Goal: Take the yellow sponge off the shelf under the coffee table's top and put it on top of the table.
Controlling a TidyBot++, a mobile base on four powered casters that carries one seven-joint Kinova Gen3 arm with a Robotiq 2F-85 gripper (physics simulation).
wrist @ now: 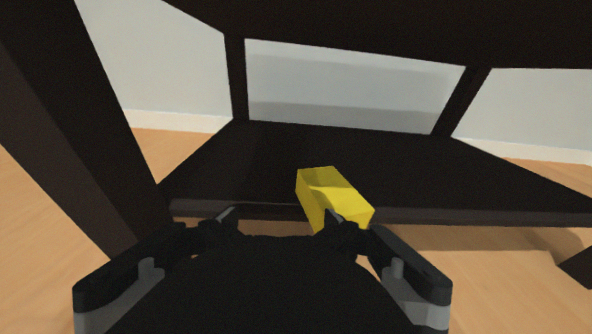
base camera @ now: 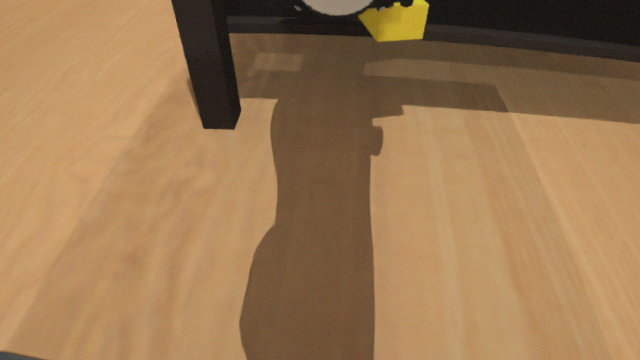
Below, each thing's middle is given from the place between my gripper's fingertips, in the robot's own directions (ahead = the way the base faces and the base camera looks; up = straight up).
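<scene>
Yellow sponge (wrist: 317,188): 3 cm below my hand, 6 cm ahead of it and 6 cm to the right of it.
</scene>
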